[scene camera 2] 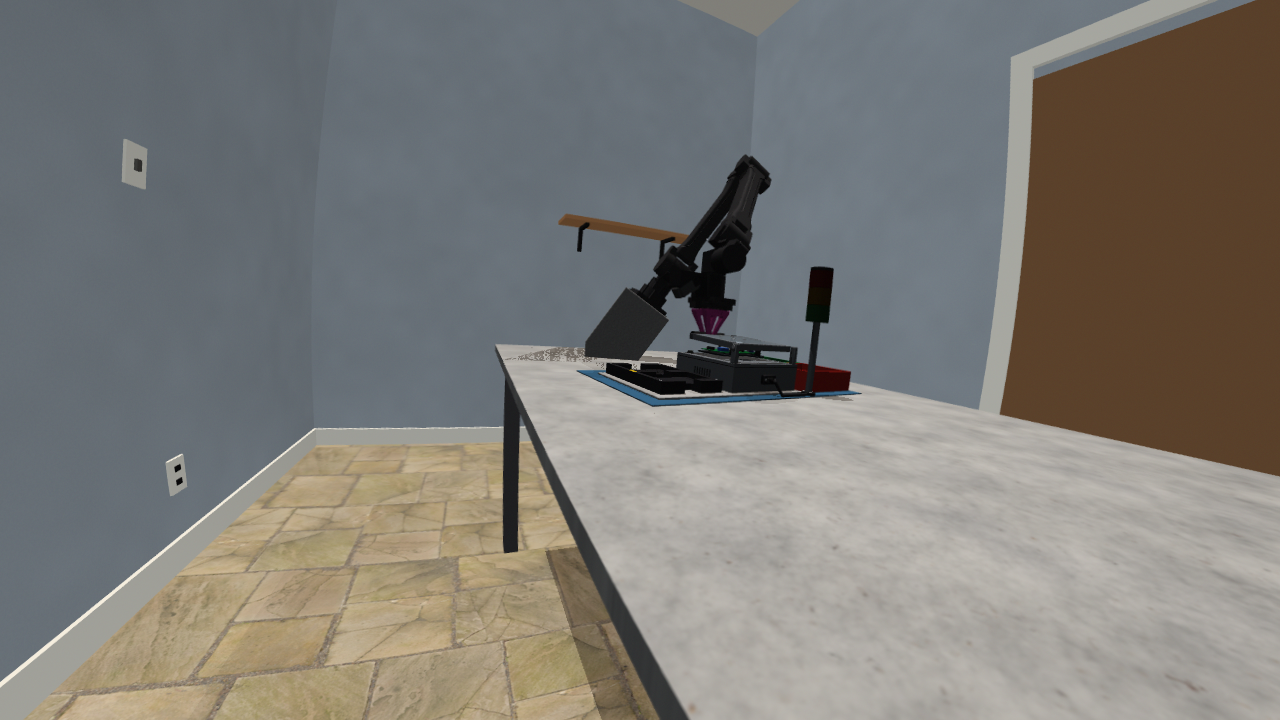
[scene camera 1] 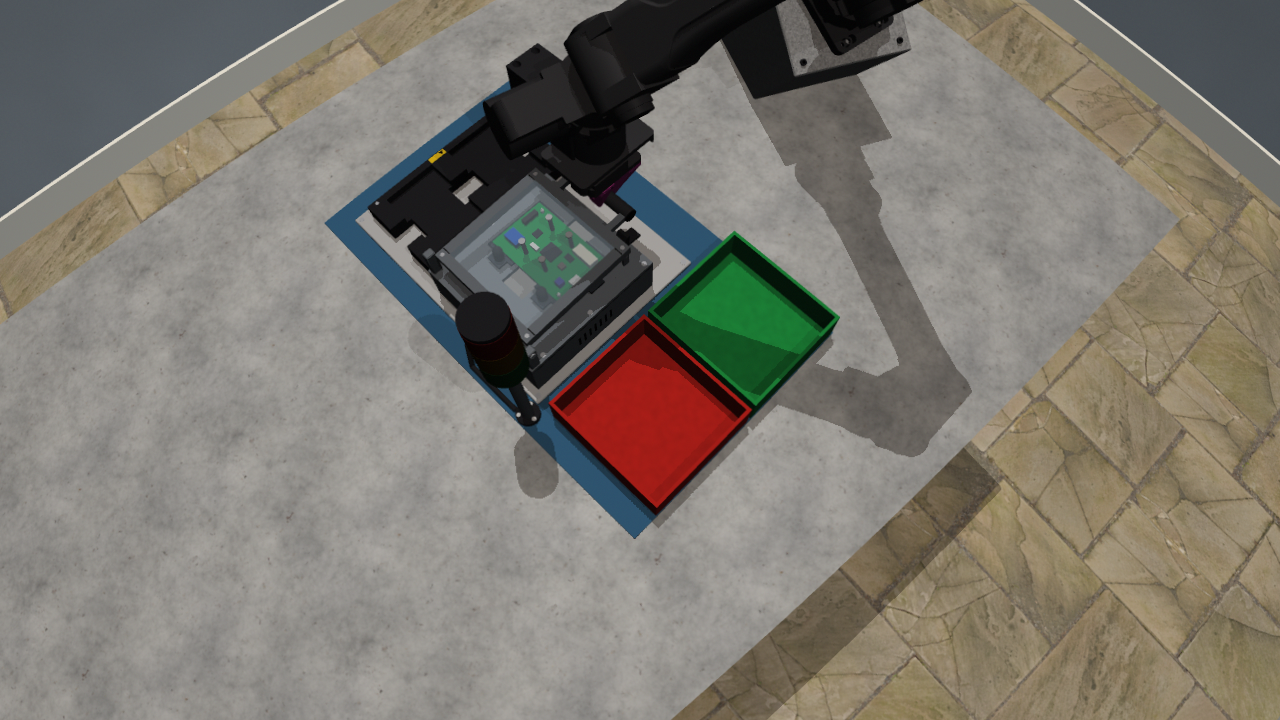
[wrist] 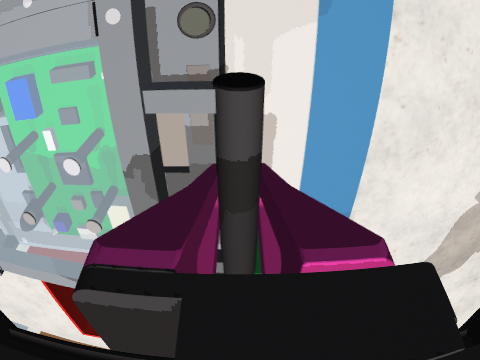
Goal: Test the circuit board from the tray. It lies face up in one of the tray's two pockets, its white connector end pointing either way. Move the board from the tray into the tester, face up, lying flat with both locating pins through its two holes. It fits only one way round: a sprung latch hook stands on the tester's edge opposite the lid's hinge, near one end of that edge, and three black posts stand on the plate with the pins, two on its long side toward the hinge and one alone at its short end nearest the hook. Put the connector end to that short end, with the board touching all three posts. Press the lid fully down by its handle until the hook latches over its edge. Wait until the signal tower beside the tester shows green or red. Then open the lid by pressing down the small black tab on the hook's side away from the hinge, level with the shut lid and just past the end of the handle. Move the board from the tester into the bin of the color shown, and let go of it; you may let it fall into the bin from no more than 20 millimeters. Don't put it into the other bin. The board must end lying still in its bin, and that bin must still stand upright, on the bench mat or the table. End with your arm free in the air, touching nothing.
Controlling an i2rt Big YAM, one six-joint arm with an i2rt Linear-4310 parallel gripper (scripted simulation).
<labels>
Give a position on a green bin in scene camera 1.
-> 751, 319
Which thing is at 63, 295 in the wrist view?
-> A red bin.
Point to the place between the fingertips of my gripper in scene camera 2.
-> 707, 341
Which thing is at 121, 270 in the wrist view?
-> My gripper.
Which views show the red bin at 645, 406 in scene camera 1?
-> Scene camera 2, scene camera 1 and the wrist view: all of them.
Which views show my gripper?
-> Scene camera 2, scene camera 1 and the wrist view: all of them.
</labels>
